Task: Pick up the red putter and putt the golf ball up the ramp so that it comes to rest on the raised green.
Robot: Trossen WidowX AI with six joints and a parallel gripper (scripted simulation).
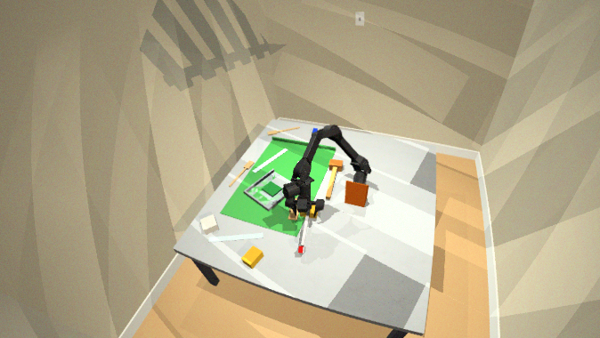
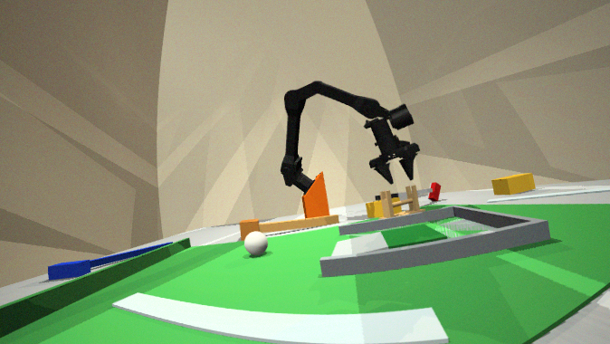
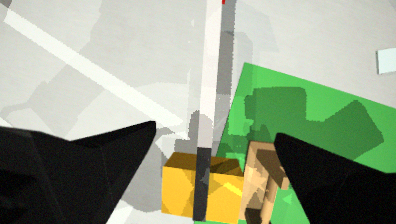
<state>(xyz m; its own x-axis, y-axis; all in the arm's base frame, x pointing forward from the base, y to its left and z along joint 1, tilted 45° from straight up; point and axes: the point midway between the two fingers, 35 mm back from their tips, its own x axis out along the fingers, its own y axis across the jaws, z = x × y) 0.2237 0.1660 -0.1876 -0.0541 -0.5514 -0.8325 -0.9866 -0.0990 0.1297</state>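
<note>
The red putter lies 50 mm to the left of my gripper tip, 50 mm below it and 20 mm behind it. Also, from my gripper tip: white golf ball (440 mm to the right, 190 mm ahead, 70 mm below); blue putter (780 mm to the right, 100 mm ahead, 80 mm below).
</note>
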